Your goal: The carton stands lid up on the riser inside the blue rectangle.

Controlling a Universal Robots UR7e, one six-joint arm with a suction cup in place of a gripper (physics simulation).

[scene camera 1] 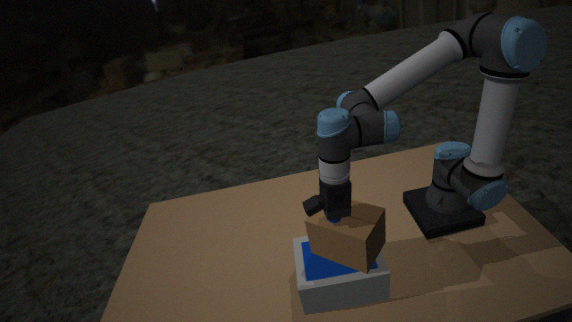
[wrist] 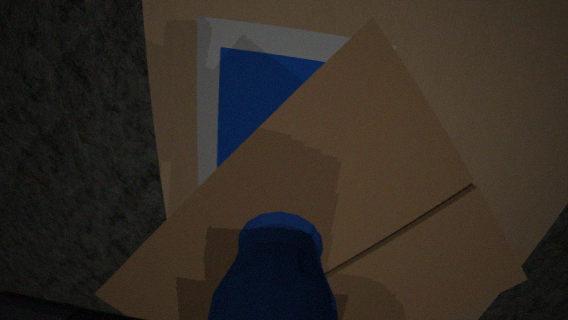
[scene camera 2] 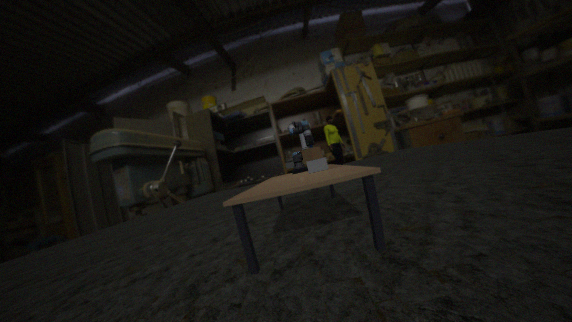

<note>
My suction cup (wrist: 278, 262) is stuck to a brown cardboard carton (scene camera 1: 355, 241), which still rests on a grey riser (scene camera 1: 321, 282).
The brown cardboard carton shows as well in the wrist view (wrist: 357, 150).
</note>
